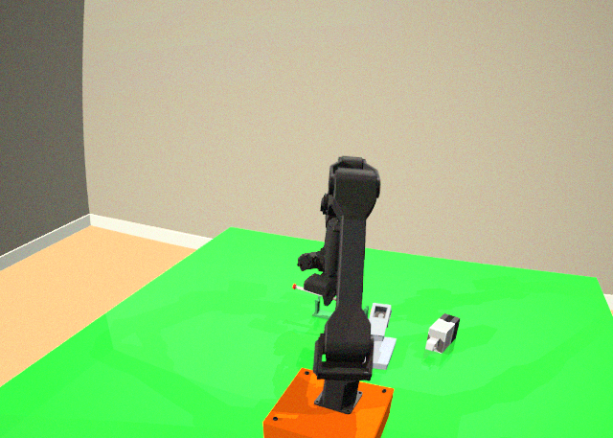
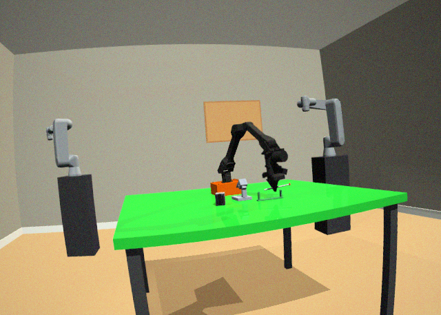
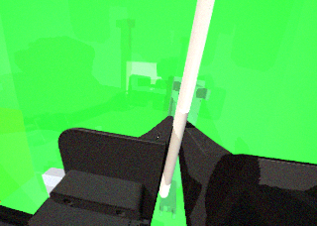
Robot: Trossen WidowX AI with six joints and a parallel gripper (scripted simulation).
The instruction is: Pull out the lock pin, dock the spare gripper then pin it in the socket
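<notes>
Now: gripper tip 10 mm short of the pin cradle, 30 mm to the left of it and 10 mm above it. Round my gripper tip: socket 90 mm behind, 150 mm to the right, 20 mm above; then spare gripper 30 mm behind, 290 mm to the right, 10 mm below.
</notes>
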